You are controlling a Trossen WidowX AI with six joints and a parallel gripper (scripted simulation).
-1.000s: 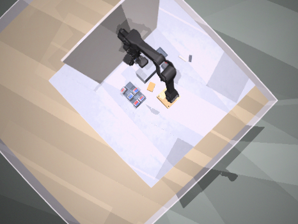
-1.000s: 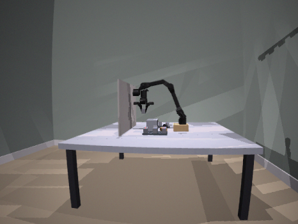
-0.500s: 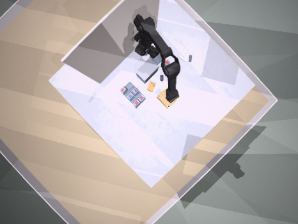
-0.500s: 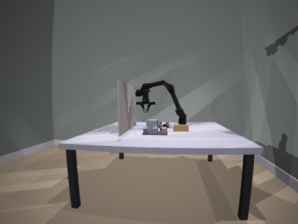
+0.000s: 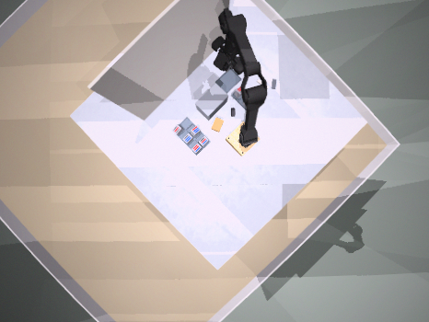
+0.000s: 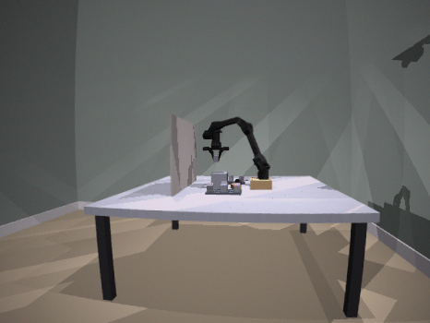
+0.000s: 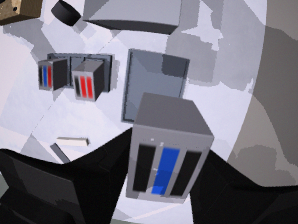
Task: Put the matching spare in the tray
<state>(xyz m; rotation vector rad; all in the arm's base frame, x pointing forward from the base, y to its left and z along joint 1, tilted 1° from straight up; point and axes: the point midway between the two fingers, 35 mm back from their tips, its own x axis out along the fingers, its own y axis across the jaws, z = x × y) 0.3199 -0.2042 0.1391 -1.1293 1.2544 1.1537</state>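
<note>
My gripper tip is 170 mm above the grey tray, 20 mm to the left of it and 10 mm past it. Also, from my gripper tip: grey piece: 230 mm behind, 180 mm to the right, 170 mm below; rack: 380 mm to the left, 160 mm below, 60 mm behind; dark panel: 200 mm ahead, 150 mm to the left, 60 mm above.
</note>
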